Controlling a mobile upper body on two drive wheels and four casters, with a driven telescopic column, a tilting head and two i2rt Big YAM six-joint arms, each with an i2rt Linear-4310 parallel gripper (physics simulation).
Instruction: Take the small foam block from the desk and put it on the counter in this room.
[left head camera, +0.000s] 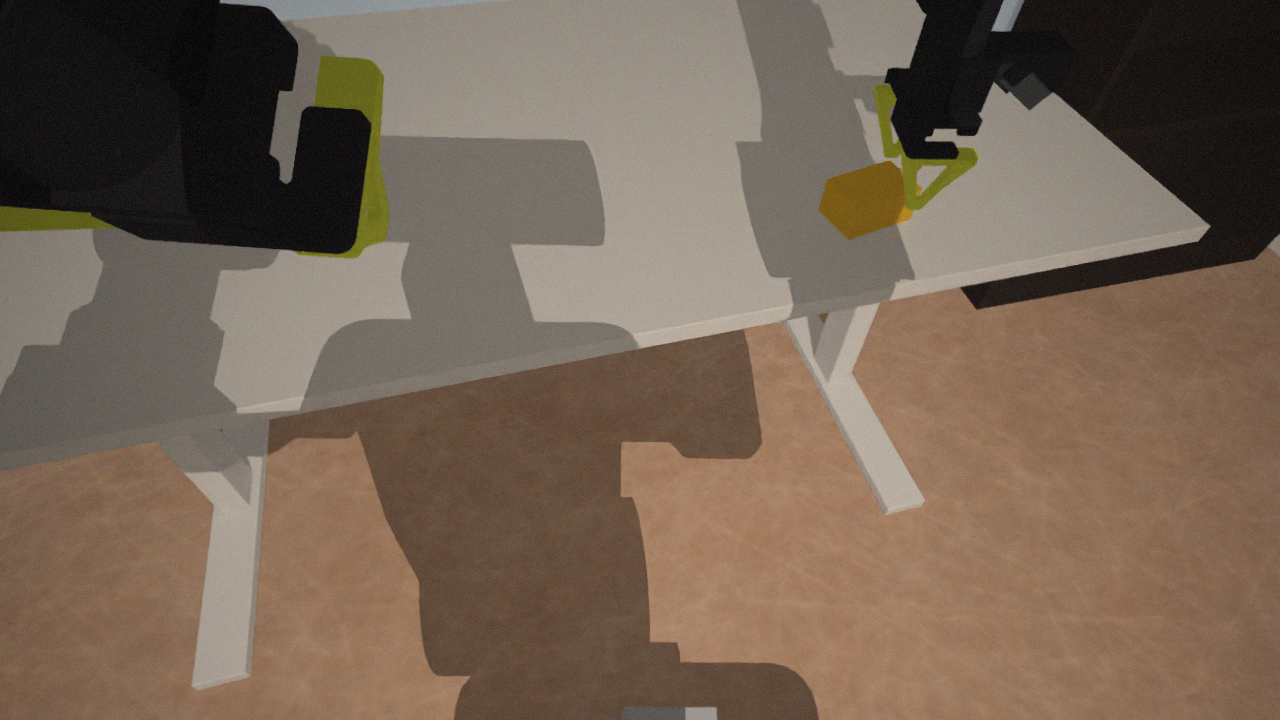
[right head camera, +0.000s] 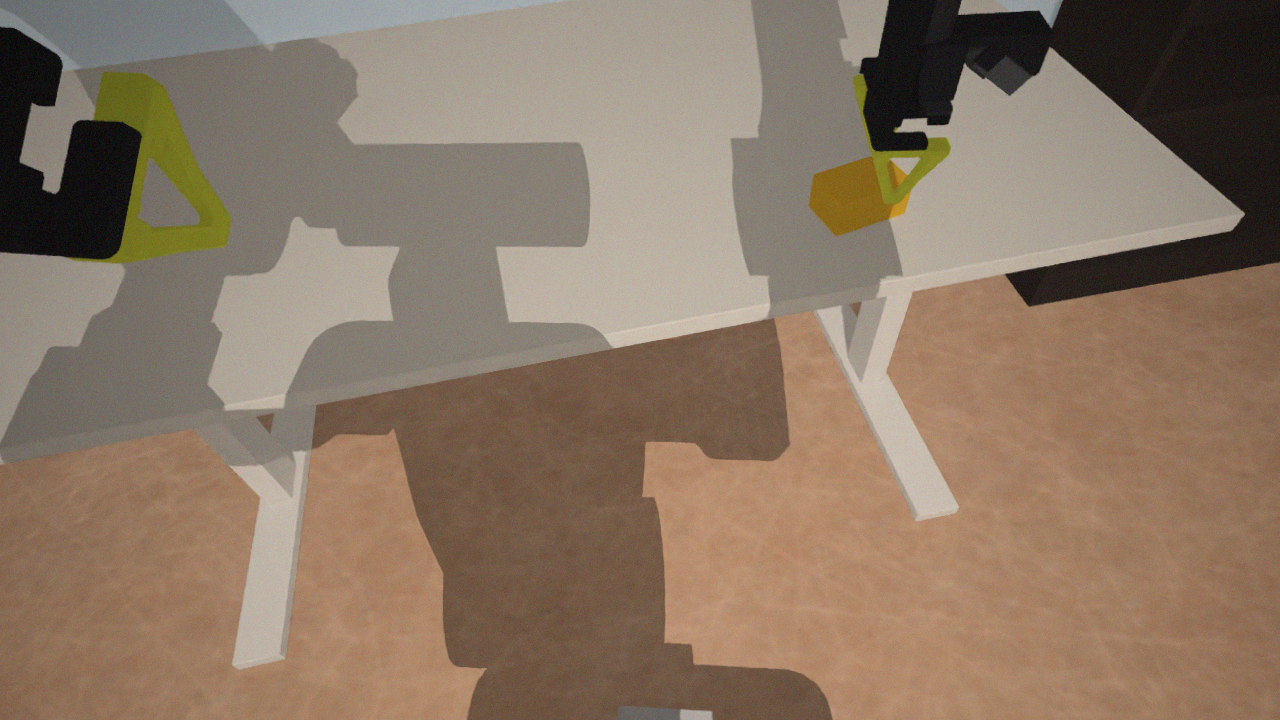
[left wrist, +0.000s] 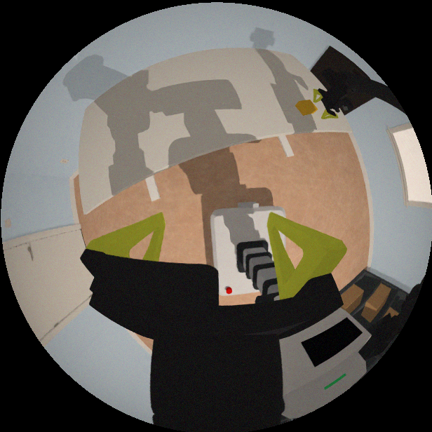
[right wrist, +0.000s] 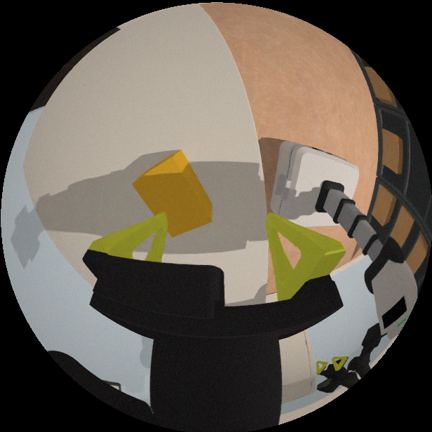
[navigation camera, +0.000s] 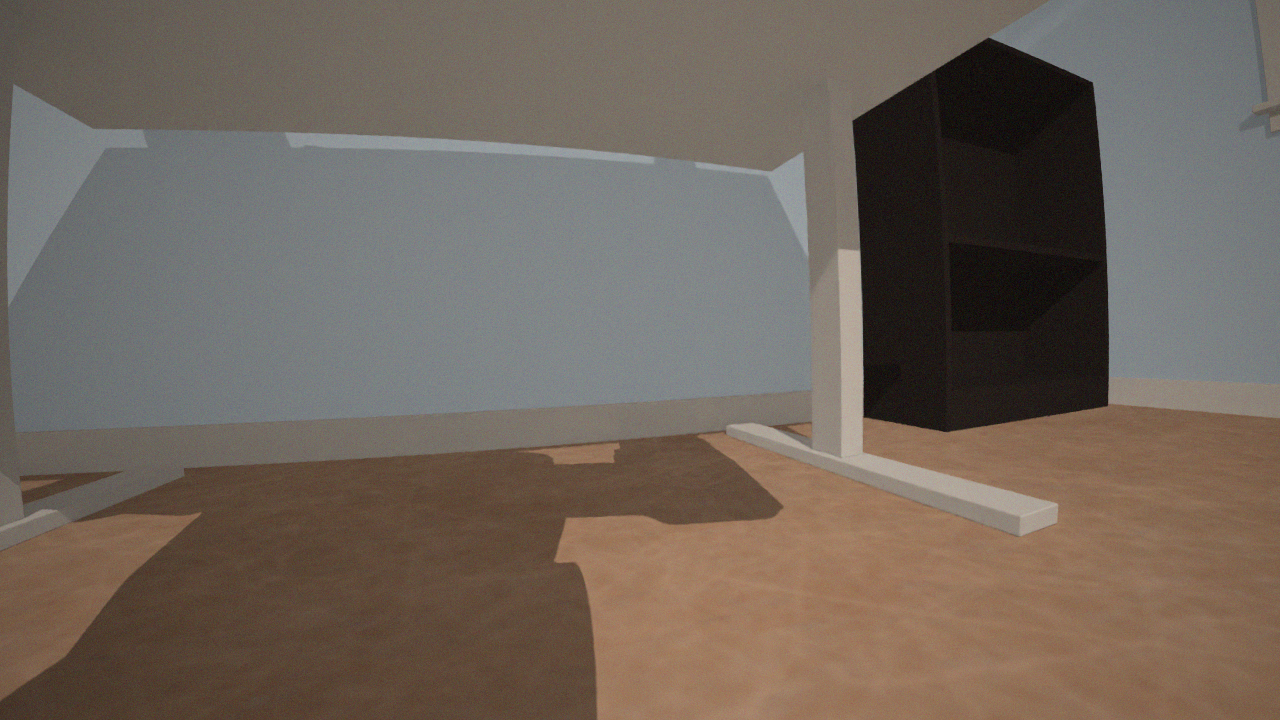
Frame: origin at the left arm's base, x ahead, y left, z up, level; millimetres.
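Seen in the pictures: left gripper, fingertip midpoint: (left head camera: 271, 218) (right head camera: 127, 226); right gripper, fingertip midpoint: (left head camera: 901, 182) (right head camera: 883, 175).
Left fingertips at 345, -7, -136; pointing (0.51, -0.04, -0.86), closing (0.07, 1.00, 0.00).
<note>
Pixels of each thing's top centre, then the offset from my left fingertips to it, as dx, dy, dz. "spot": a spot on its surface instead. Level surfaces: height alone.
- orange-yellow foam block, middle of its top: (right head camera: 863, 177) (left head camera: 874, 183) +439, -436, -304
- white desk, its level: dz -349
- desk's leg, surface spot: (navigation camera: 836, 358) spot: +723, -594, -872
The orange-yellow foam block (left head camera: 859, 201) (right head camera: 845, 197) (left wrist: 306, 107) (right wrist: 172, 195) sits on the white desk (left head camera: 671, 179) (right head camera: 662, 179) (left wrist: 190, 65) (right wrist: 200, 100), towards its right end in the head views. My right gripper (left head camera: 902, 179) (right wrist: 216, 218) is open and empty, above the desk beside the block. In the right wrist view the block lies beyond the left-hand fingertip, which overlaps its lower edge. My left gripper (left wrist: 215, 217) is open and empty, held high at the left of the head views, away from the block. I cannot make out a counter in these views.
A dark shelf unit (navigation camera: 899, 223) (left head camera: 1163, 71) stands beyond the desk's right end. The desk's leg (navigation camera: 836, 358) and foot (navigation camera: 966, 497) stand on the floor. A dark rack with brown boxes (right wrist: 392, 150) shows at the right wrist view's right edge. A pale panel (left wrist: 45, 280) stands by the wall.
</note>
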